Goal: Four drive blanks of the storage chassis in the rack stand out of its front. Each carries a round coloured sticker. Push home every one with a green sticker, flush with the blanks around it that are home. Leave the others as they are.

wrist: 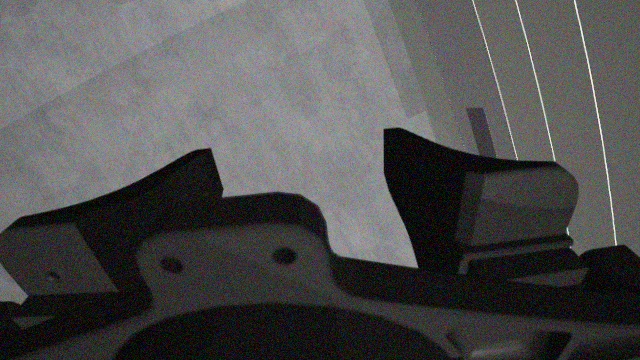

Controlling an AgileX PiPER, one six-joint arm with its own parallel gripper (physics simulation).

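Observation:
My gripper [299, 160] is open, with its two dark fingers wide apart and a pale grey mottled surface showing between them. At the right of the wrist view is a grey-green face [540, 60] crossed by several thin bright lines. I cannot tell for certain which part of the rack or chassis it is. The right finger overlaps the lower part of this face in the view. The drive blanks and their round coloured stickers cannot be made out in this view.
A short darker strip [481, 131] shows on the grey-green face, just above the right finger. A long straight edge runs down the left side of that face, beside a shaded band on the pale surface [280, 80]. The view is dim and grainy.

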